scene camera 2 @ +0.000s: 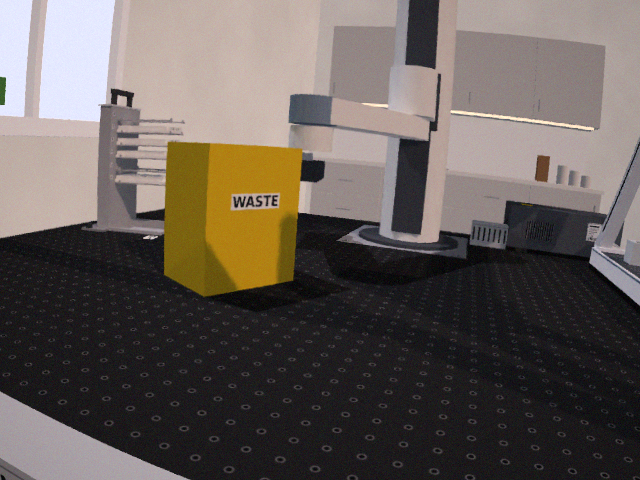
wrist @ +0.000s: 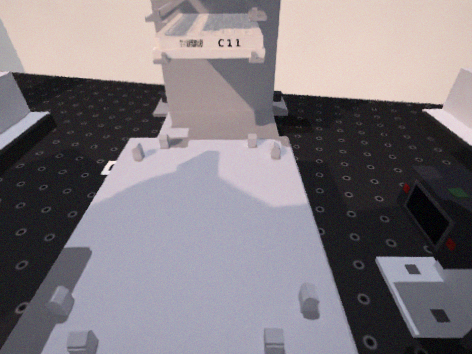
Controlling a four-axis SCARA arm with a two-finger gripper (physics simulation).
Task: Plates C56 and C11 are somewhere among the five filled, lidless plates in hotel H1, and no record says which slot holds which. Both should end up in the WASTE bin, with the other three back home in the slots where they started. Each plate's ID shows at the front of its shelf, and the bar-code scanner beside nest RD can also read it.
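Places are measured from the arm's base along level axes (x ahead, y left, z up), in millimetres.
Pixels of known places: gripper, fingertip midpoint: (wrist: 235,98); arm's base, origin of the base link: (scene camera 2: 408,244).
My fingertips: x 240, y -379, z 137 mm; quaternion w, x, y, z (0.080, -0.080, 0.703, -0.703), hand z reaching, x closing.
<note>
Ahead of a thing's pixels: the offset from my fingertips to its top centre. "*": to the spot under its first point.
Hotel H1 (scene camera 2: 107,170) (wrist: 220,102) stands at the left in the scene view and ahead in the wrist view. Plate C11 @(dx +63, dy -180, dz -3 mm) (scene camera 2: 140,179) (wrist: 210,44) lies on its lowest shelf, with its ID facing the wrist camera. The shelf just above it holds no plate. Several plates lie higher up; their IDs do not show. The yellow WASTE bin @(dx +309, dy +179, dz +75 mm) (scene camera 2: 253,237) stands in front; its inside is hidden. My gripper (wrist: 235,98) is open and empty, its fingers at both sides of the wrist view, short of the hotel. The scene view hides its fingers behind the bin. C56 does not show.
A pale nest with corner pegs @(dx +21, dy -3, dz -55 mm) (wrist: 200,230) lies below, in front of the hotel. A dark scanner-like box @(* dx -89, dy -12, dz -53 mm) (wrist: 428,214) with a black window stands to its right. The robot column (scene camera 2: 434,206) stands behind the bin; a dark grey instrument @(* dx -275, dy +774, dz -72 mm) (scene camera 2: 563,237) stands at the back right.
</note>
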